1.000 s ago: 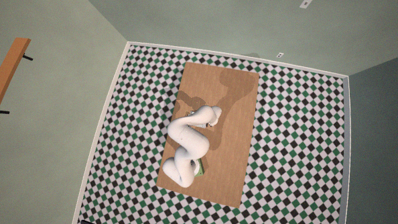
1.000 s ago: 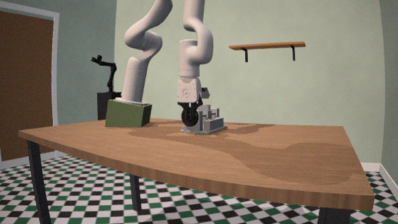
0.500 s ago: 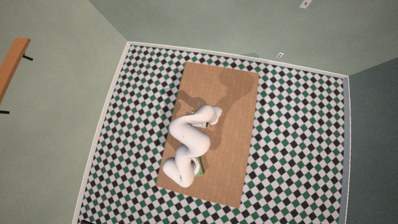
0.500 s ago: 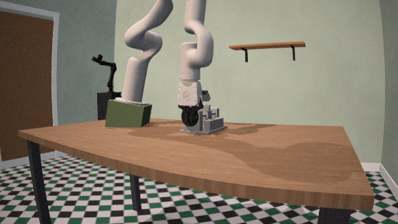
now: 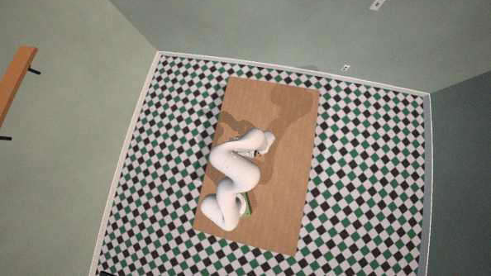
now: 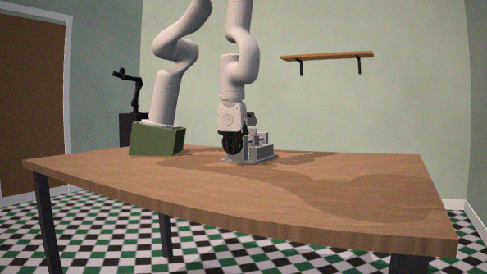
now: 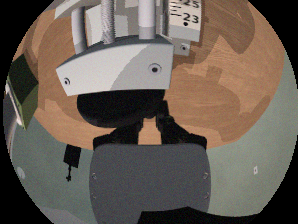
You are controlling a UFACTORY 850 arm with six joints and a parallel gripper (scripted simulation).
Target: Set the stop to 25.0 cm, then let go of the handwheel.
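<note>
Right now my hand is 2 cm to the right of the handwheel.
</note>
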